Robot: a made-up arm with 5 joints.
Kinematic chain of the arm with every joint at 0, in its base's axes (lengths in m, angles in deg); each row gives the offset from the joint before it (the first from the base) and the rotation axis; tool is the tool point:
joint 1: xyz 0 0 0.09 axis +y
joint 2: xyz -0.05 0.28 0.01 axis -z
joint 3: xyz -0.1 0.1 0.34 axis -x
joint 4: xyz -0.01 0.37 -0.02 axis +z
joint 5: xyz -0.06 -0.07 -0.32 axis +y
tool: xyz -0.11 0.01 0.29
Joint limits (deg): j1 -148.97..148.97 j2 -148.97..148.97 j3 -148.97..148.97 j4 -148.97..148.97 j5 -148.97..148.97
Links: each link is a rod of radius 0.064 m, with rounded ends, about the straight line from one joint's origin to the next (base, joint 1, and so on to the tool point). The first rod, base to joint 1, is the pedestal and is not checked.
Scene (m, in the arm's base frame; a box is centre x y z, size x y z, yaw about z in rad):
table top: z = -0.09
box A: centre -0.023 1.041 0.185 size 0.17 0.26 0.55 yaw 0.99
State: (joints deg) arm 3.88 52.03 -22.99 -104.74 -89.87
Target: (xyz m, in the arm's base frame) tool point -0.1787 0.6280 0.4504
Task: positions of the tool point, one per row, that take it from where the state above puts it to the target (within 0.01 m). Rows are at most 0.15 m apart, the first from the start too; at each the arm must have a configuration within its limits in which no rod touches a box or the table.
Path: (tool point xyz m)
1: 0.6081 1.0184 0.3679
2: 0.5320 1.0661 0.4644
3: 0.4469 1.0590 0.5422
4: 0.3718 1.0018 0.5897
5: 0.3219 0.9081 0.6012
6: 0.3063 0.7952 0.5778
7: 0.3274 0.6788 0.5284
8: 0.3806 0.5700 0.4661
9: 0.3388 0.6512 0.4321
10: 0.2670 0.7161 0.4067
11: 0.1695 0.7554 0.3934
12: 0.0537 0.7593 0.3951
13: -0.0683 0.7187 0.4139
14: -0.1787 0.6280 0.4504

